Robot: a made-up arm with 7 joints.
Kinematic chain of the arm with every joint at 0, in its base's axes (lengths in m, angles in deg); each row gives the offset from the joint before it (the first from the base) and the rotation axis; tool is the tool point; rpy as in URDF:
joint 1: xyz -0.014 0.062 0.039 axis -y
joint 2: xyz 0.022 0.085 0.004 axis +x
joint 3: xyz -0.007 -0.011 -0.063 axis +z
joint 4: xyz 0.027 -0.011 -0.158 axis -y
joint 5: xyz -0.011 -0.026 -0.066 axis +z
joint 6: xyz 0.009 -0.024 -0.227 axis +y
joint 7: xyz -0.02 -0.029 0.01 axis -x
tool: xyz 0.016 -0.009 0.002 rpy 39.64 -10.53 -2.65
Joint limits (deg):
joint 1: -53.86..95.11
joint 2: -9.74..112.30
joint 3: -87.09..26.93
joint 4: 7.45..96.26
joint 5: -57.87..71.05
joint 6: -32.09..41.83
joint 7: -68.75..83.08
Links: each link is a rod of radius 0.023 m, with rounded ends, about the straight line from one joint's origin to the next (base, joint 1, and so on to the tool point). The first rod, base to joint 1, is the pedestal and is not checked.
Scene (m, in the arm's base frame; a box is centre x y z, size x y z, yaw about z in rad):
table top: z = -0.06
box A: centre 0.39 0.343 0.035 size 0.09 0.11 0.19 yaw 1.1
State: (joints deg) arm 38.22 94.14 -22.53 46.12 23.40 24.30 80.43
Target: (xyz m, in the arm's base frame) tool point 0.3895 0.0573 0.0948
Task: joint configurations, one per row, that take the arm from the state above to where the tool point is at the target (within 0.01 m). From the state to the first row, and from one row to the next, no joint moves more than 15 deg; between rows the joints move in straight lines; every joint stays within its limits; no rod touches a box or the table.
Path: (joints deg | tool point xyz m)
1: 49.38 95.08 -16.04 58.66 20.34 28.68 70.33 | 0.2505 0.5055 0.1469
2: 60.55 96.02 -9.56 71.19 17.28 33.07 60.24 | 0.2238 0.4506 0.2386
3: 71.71 96.97 -3.07 83.72 14.22 37.45 50.14 | 0.1627 0.3912 0.3107
4: 82.88 97.91 3.42 96.26 11.17 41.83 40.05 | 0.0807 0.3302 0.3504
5: 79.58 84.10 -4.35 92.18 14.01 38.74 47.89 | 0.1771 0.3243 0.3189
6: 76.28 70.29 -12.11 88.11 16.85 35.65 55.73 | 0.2654 0.2901 0.2727
7: 72.98 56.48 -19.88 84.03 19.69 32.56 63.57 | 0.3351 0.2301 0.2158
8: 69.67 42.67 -27.64 79.95 22.53 29.47 71.41 | 0.3780 0.1499 0.1542
9: 66.37 28.86 -35.41 75.88 25.37 26.38 79.25 | 0.3895 0.0573 0.0948

